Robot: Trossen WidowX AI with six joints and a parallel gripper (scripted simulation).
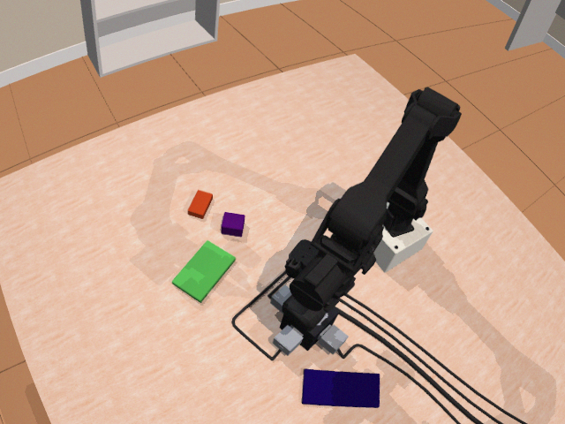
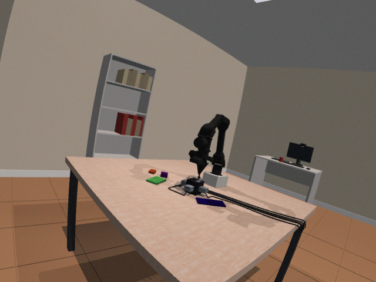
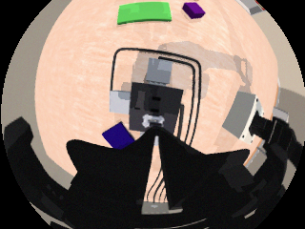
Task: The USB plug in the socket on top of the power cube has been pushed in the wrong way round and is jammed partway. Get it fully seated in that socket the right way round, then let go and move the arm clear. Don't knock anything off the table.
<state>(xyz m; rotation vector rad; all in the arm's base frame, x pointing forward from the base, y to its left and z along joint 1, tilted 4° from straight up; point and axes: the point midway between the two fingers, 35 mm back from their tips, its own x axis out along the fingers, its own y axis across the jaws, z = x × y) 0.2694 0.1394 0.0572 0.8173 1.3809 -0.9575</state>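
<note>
The grey socket is 10 mm to the left of my gripper tip and 50 mm below it. Round my gripper tip: green pad: 160 mm ahead, 200 mm to the right, 110 mm below; navy flat block: 150 mm to the left, 110 mm below; USB plug: 20 mm below.
</note>
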